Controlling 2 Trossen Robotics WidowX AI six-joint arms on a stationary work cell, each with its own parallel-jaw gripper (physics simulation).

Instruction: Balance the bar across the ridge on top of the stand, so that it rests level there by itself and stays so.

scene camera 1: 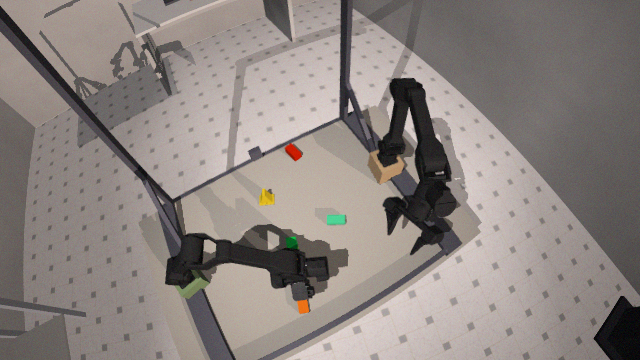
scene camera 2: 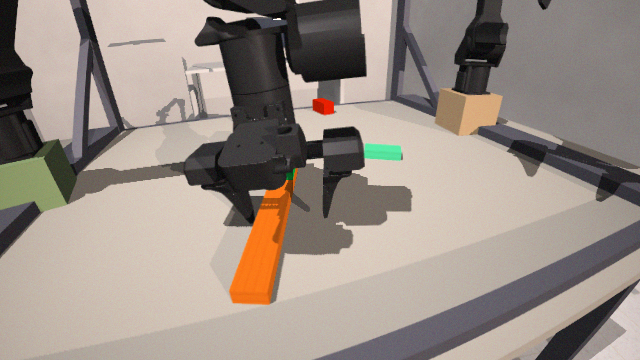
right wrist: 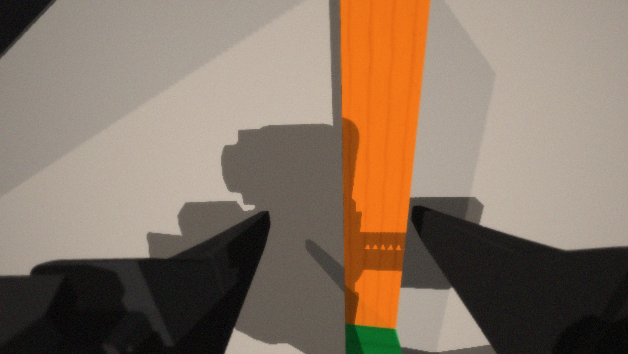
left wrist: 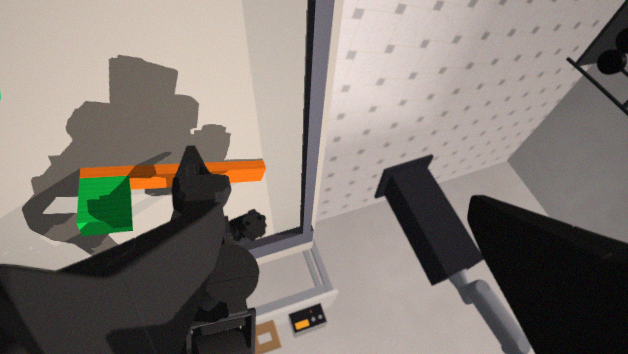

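The orange bar lies flat on the table, partly hidden by the right arm in both scene views. A small yellow wedge-shaped stand is farther back on the table; no bar rests on it. My right gripper is open and empty, pointing down low over the bar. In the right wrist view the bar shows between its fingertips, close to the right one. My left gripper is open and empty, away from the bar at the right in scene camera 1.
A green block stands at the bar's far end. A teal block and a red block lie farther off. A tan box is under the left arm's base.
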